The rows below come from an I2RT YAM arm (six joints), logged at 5 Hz.
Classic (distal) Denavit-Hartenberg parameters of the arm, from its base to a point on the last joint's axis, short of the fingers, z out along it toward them. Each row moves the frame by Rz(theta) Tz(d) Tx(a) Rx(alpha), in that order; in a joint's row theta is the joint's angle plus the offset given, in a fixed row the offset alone. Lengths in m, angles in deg.
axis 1: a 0.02; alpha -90; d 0.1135; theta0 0
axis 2: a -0.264; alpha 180; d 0; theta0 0
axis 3: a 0.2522; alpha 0; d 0; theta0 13.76
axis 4: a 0.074; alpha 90; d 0; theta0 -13.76
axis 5: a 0; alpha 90; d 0; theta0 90
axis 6: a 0; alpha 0; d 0.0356; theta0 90
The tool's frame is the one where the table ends.
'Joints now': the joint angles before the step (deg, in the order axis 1, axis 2, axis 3, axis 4, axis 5, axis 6). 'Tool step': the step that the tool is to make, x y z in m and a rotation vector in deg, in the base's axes. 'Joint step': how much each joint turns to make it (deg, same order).
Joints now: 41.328, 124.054, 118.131, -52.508, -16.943, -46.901
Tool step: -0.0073, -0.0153, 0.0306, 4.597, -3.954, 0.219
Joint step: -0.936, -5.840, -3.486, 3.502, -1.386, -0.469
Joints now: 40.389, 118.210, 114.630, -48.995, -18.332, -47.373
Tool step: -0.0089, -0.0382, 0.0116, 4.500, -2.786, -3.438
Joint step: -3.225, -9.739, -12.710, 8.408, -1.208, 1.375
